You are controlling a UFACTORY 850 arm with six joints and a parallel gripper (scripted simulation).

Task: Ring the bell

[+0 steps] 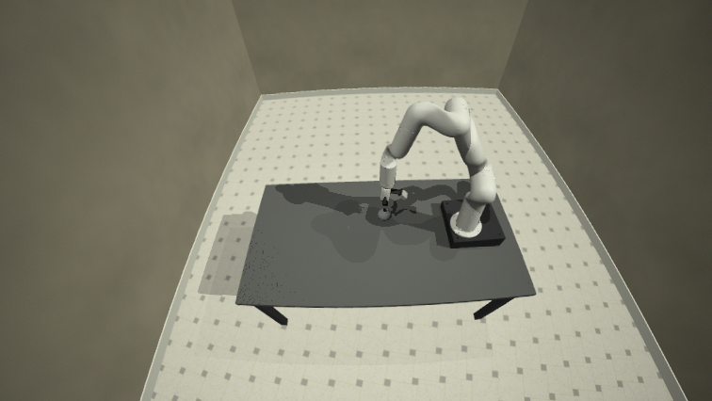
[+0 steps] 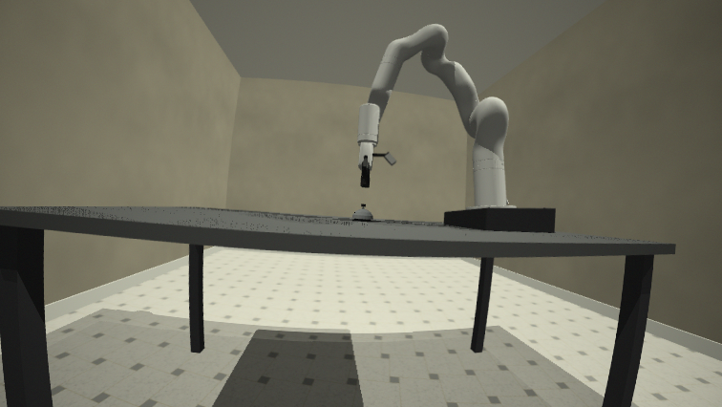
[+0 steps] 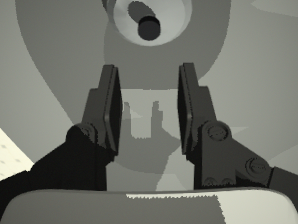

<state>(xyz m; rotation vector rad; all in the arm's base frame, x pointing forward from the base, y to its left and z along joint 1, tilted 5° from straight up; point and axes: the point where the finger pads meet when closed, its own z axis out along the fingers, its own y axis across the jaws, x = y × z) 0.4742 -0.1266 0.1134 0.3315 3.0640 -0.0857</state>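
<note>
My gripper is now 100 mm above the bell button. The rest, counted from my hand: bell (110 mm below).
</note>
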